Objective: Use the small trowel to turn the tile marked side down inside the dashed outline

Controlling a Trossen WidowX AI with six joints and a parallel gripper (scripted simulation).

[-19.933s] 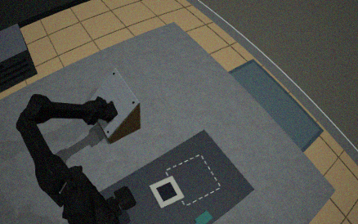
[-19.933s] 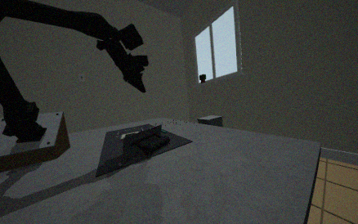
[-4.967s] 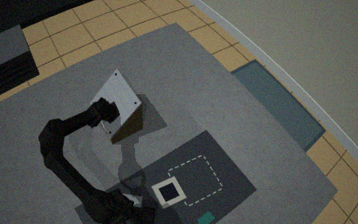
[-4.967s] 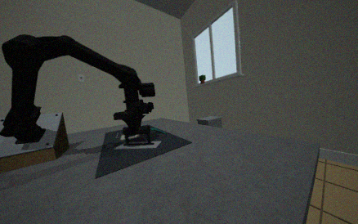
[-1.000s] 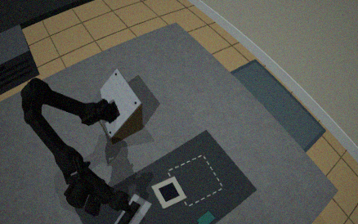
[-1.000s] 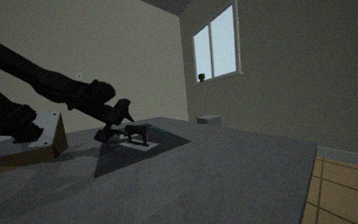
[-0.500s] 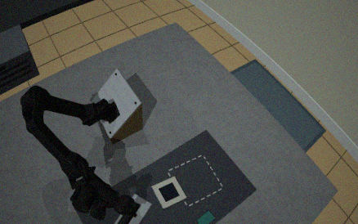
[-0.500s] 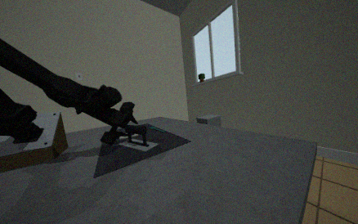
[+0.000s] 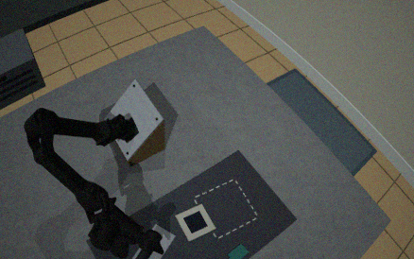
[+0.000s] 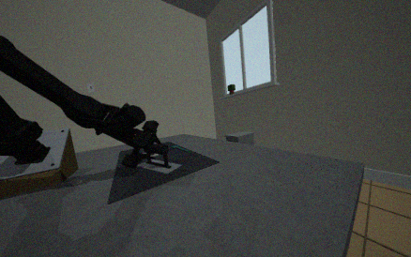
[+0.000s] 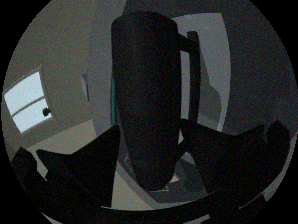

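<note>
Right now the dark mat is 140 mm to the left of my gripper tip, 70 mm below it and 10 mm behind it. Round my gripper tip: trowel (20 mm behind, 10 mm to the right, 10 mm below); small teal piece (180 mm to the left, 120 mm ahead, 50 mm below); tile (160 mm to the left, 50 mm below, 40 mm behind).
</note>
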